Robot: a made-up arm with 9 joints.
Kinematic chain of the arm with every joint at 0, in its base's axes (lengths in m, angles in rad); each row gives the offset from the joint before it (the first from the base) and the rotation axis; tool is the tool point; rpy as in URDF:
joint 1: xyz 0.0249 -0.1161 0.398 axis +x
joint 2: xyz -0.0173 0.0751 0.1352 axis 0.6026 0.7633 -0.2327
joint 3: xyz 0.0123 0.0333 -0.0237 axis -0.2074 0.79 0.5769
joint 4: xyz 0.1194 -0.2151 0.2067 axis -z
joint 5: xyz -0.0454 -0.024 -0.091 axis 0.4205 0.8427 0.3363
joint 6: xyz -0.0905 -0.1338 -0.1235 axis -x
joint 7: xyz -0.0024 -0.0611 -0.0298 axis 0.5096 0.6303 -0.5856
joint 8: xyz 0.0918 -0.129 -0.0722 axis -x
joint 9: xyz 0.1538 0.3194 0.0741 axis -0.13 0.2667 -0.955
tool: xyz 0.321 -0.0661 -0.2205 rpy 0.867 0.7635 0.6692
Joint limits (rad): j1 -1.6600..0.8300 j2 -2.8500..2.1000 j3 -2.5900..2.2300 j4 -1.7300..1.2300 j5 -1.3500..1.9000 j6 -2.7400..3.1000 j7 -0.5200..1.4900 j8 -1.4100..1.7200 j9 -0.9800..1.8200
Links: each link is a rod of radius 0.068 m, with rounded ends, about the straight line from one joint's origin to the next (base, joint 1, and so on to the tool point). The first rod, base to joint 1, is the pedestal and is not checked.
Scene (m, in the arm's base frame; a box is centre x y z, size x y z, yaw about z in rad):
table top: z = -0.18
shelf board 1: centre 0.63 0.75 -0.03 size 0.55 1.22 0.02 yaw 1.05
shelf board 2: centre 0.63 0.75 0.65 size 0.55 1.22 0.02 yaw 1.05
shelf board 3: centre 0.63 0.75 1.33 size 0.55 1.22 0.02 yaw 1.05
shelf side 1: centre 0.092 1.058 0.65 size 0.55 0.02 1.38 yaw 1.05
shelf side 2: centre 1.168 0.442 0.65 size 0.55 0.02 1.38 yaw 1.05
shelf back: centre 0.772 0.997 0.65 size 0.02 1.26 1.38 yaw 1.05
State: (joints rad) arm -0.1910 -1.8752 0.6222 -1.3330 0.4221 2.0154 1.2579 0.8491 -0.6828
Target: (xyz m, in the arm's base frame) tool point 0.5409 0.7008 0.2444
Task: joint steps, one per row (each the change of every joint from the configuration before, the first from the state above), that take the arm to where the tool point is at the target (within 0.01 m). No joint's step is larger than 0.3 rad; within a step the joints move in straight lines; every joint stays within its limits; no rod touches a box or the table.
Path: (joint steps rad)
1: 0.0472 0.0235 0.0460 0.0232 0.0783 -0.1066 -0.1607 -0.2414 -0.0594
2: 0.0472 0.0235 0.0461 0.0233 0.0782 -0.1067 -0.1606 -0.2413 -0.0595
3: 0.0472 0.0235 0.0460 0.0232 0.0783 -0.1066 -0.1607 -0.2414 -0.0594
4: 0.0472 0.0235 0.0461 0.0233 0.0782 -0.1066 -0.1607 -0.2413 -0.0595
5: 0.0472 0.0235 0.0460 0.0232 0.0783 -0.1067 -0.1606 -0.2414 -0.0594
6: -0.1122 0.0050 0.0056 -0.1283 -0.0180 0.2151 0.1505 0.2724 0.0000
7: -0.1122 0.0049 0.0055 -0.1283 -0.0181 0.2150 0.1505 0.2725 0.0000
8: -0.1122 0.0050 0.0055 -0.1283 -0.0180 0.2150 0.1505 0.2725 0.0000
9: -0.1122 0.0050 0.0055 -0.1283 -0.0181 0.2150 0.1505 0.2724 0.0000
10: -0.0449 -0.1026 -0.1392 0.0364 -0.1622 -0.0209 0.0143 0.0135 0.2057
11: -0.0449 -0.1025 -0.1393 0.0363 -0.1622 -0.0208 0.0142 0.0135 0.2057

